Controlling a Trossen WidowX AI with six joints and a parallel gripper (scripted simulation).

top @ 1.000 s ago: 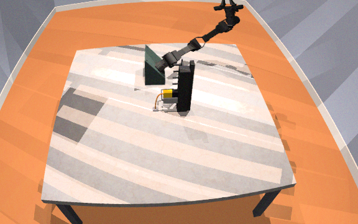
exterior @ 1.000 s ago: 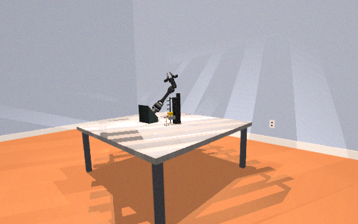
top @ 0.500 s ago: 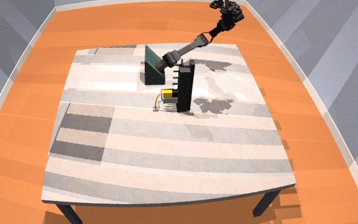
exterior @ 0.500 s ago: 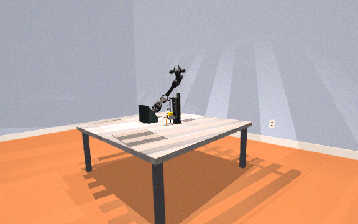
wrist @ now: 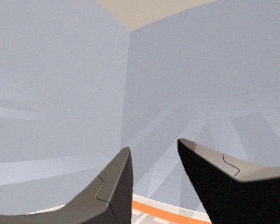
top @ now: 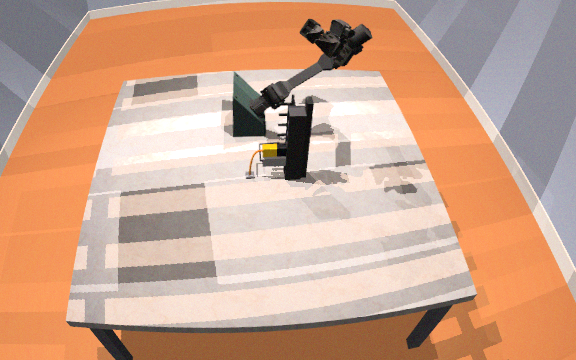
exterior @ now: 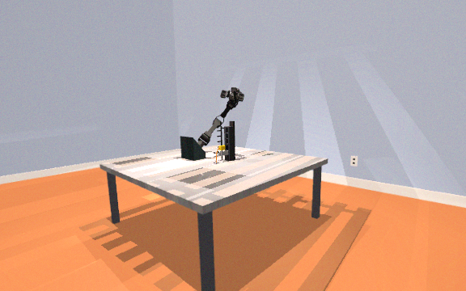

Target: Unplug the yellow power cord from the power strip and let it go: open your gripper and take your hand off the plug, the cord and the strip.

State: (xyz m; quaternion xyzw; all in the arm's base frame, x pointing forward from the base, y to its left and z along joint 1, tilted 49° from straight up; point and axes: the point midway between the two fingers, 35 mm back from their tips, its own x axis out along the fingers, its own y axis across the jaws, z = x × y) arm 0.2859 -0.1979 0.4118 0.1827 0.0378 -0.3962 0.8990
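Right now my gripper tip is 20 mm past the yellow plug, 80 mm to the left of it and 430 mm above it.
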